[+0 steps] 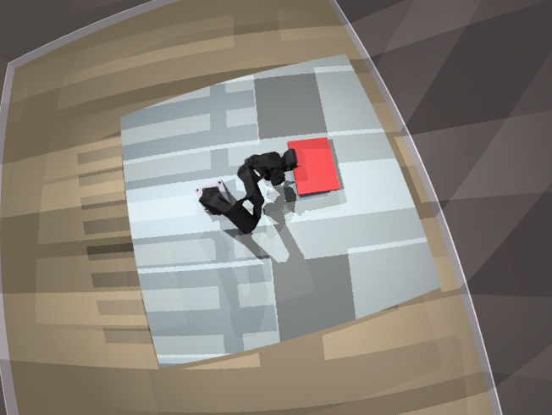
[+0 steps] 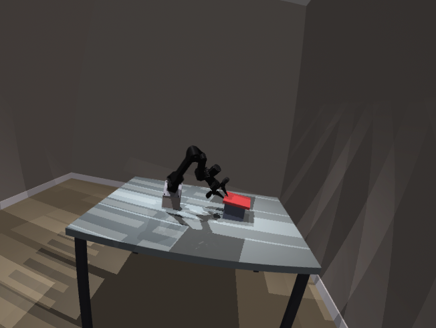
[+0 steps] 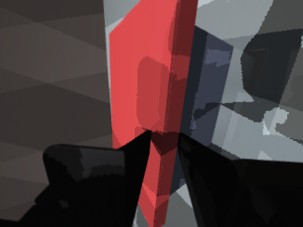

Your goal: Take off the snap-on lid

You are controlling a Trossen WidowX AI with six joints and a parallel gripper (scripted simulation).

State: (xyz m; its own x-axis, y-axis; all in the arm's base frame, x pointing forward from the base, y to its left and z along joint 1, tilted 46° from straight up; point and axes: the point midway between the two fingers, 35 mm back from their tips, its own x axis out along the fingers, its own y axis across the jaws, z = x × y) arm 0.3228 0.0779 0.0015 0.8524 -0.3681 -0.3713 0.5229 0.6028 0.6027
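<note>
My gripper tip is now 8 cm short of the red lid. Also, from my gripper tip: dark storage box: 7 cm ahead, 6 cm below.
</note>
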